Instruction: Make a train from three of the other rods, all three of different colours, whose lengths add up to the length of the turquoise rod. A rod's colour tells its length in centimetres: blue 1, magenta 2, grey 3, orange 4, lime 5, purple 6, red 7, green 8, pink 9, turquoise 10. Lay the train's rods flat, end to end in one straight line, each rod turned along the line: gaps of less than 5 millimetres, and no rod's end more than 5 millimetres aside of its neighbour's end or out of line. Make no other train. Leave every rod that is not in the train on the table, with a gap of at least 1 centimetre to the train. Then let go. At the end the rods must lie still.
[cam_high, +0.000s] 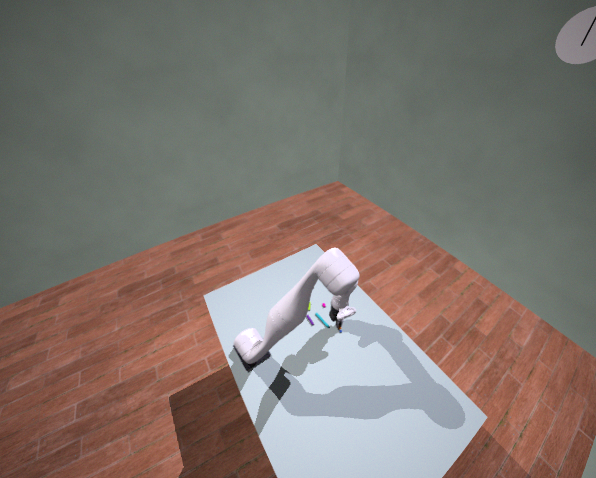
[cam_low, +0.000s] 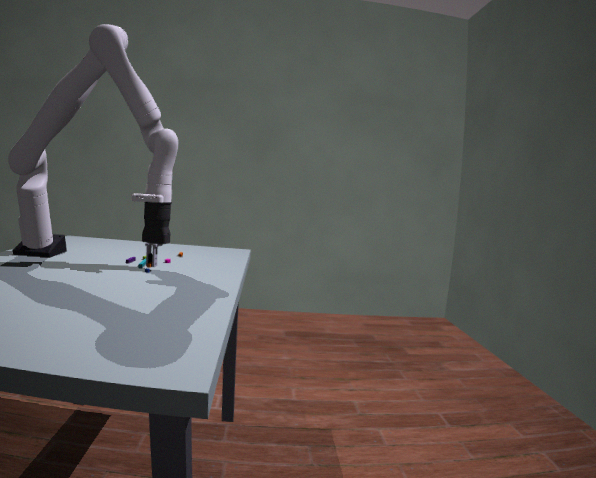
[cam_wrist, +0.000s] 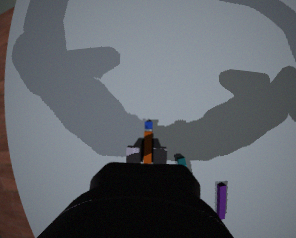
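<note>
Right now the blue rod is 10 mm behind my hand, 30 mm to the right of it and 30 mm below it. Also, from my hand: turquoise rod: 40 mm behind, 80 mm to the left, 30 mm below; then magenta rod: 20 mm ahead, 140 mm to the left, 30 mm below; then purple rod: 90 mm behind, 110 mm to the left, 30 mm below.
</note>
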